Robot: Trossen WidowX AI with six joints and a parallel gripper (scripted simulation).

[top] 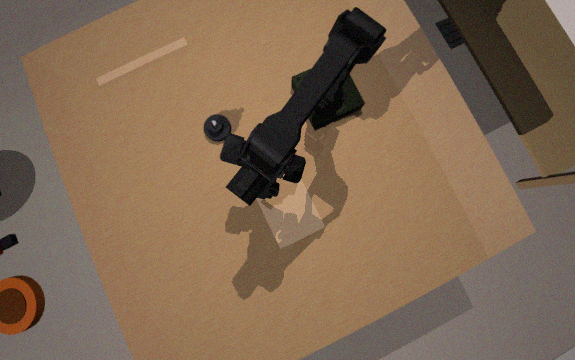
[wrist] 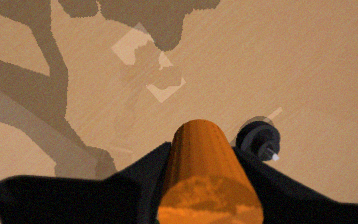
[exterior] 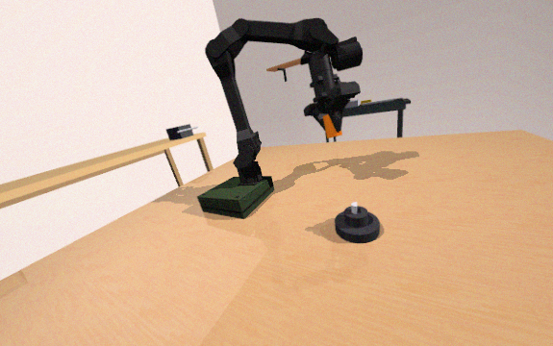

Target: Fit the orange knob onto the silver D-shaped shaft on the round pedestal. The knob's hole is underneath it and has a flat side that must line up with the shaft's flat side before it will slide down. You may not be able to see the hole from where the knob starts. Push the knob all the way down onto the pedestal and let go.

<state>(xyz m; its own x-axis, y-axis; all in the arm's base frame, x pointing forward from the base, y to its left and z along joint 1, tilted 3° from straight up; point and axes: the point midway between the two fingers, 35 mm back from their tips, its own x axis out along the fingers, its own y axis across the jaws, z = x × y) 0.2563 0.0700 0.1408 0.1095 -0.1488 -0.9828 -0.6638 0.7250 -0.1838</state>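
Now: gripper tip 1 cm past the orange knob, 1 cm to the right of it and 3 cm below it. From my gripper tip the other things lie so: black round pedestal: 5 cm ahead, 19 cm to the right, 13 cm below.
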